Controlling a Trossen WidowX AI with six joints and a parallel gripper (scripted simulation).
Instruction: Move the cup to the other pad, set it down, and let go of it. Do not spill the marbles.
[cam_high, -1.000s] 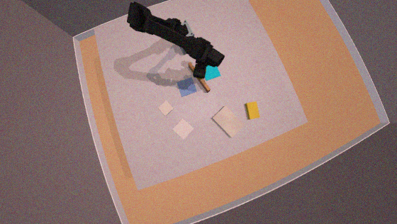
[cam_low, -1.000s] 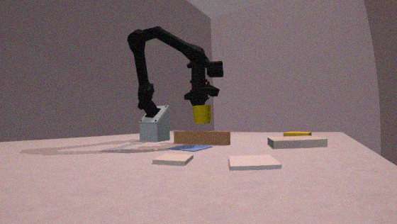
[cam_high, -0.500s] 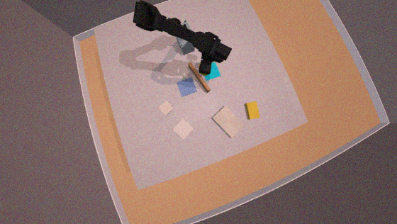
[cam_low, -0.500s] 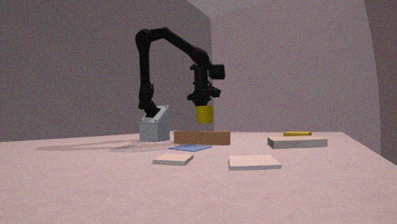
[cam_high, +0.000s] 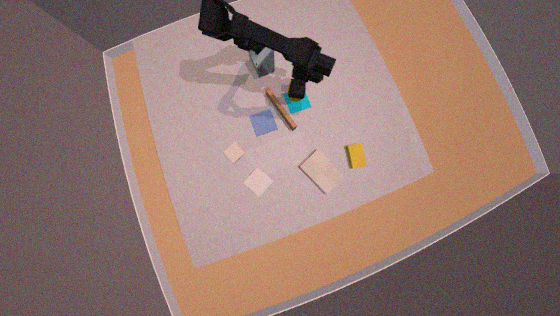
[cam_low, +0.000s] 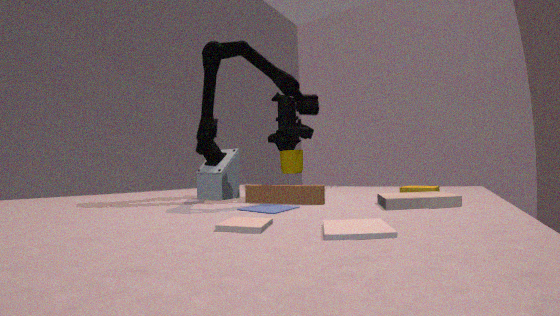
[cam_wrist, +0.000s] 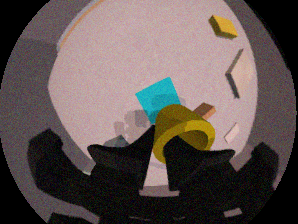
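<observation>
The cyan pad is 2 cm ahead of my gripper tip, 1 cm to the left of it and 12 cm below it. Also, from my gripper tip: blue pad (7 cm ahead, 19 cm to the right, 12 cm below); then brown wooden bar (4 cm ahead, 9 cm to the right, 10 cm below); then yellow cup (2 cm ahead, 2 cm to the right).
</observation>
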